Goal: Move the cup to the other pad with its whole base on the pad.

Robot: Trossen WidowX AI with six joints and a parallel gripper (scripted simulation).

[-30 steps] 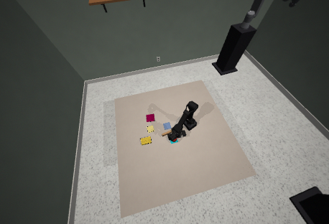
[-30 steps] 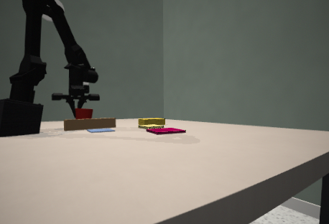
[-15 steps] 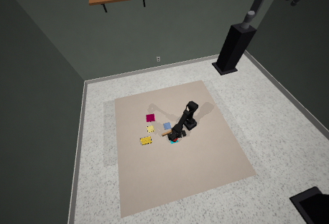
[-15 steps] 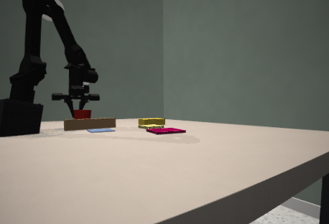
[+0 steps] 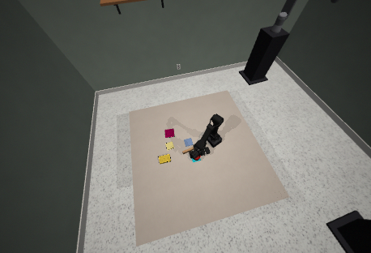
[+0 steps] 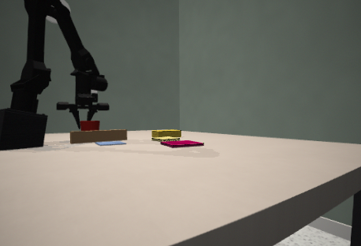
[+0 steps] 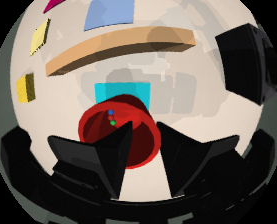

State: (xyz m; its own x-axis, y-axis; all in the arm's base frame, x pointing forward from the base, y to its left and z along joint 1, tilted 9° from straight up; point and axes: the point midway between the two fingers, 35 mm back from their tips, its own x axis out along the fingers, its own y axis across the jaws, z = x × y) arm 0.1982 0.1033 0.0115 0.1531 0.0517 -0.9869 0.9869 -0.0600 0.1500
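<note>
Now: hand 2 cm short of the red cup and 5 cm above it. Also, from my hand: wooden bar (4 cm ahead, 9 cm to the right, 7 cm below); green marble (4 cm ahead, 1 cm to the left, 6 cm below).
</note>
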